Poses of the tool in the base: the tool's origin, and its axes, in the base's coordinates. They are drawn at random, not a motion.
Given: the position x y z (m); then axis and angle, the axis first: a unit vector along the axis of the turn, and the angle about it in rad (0 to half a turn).
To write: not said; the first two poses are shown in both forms.
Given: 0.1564 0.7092 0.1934 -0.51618 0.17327 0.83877 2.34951
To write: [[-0.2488 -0.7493 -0.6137 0.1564], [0.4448 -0.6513 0.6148 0.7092], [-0.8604 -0.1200 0.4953 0.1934], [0 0 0 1]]
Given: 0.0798 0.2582 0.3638 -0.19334 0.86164 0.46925 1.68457
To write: [[-0.0719 -0.6517 0.7550 0.0798], [0.2807 0.7132 0.6423 0.2582], [-0.9571 0.2581 0.1317 0.3638], [0 0 0 1]]
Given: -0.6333 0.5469 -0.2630 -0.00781 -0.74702 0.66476 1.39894
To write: [[0.1711 -0.6501 -0.7403 -0.6333], [0.6598 0.6336 -0.4040 0.5469], [0.7317 -0.4194 0.5373 -0.2630], [0 0 0 1]]
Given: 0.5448 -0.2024 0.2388 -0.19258 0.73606 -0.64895 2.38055
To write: [[-0.6602 0.2032 0.7231 0.5448], [-0.6920 0.2100 -0.6907 -0.2024], [-0.2922 -0.9564 0.0020 0.2388], [0 0 0 1]]
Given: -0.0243 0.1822 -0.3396 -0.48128 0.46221 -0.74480 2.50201
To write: [[-0.3849 0.0436 0.9219 -0.0243], [-0.8455 -0.4173 -0.3332 0.1822], [0.3702 -0.9077 0.1975 -0.3396], [0 0 0 1]]
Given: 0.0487 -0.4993 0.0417 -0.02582 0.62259 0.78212 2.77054
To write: [[-0.9307 -0.3147 0.1867 0.0487], [0.2525 -0.1831 0.9501 -0.4993], [-0.2648 0.9314 0.2499 0.0417], [0 0 0 1]]
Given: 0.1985 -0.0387 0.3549 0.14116 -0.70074 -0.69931 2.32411
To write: [[-0.6505 0.3435 -0.6774 0.1985], [-0.6767 0.1429 0.7223 -0.0387], [0.3449 0.9282 0.1395 0.3549], [0 0 0 1]]
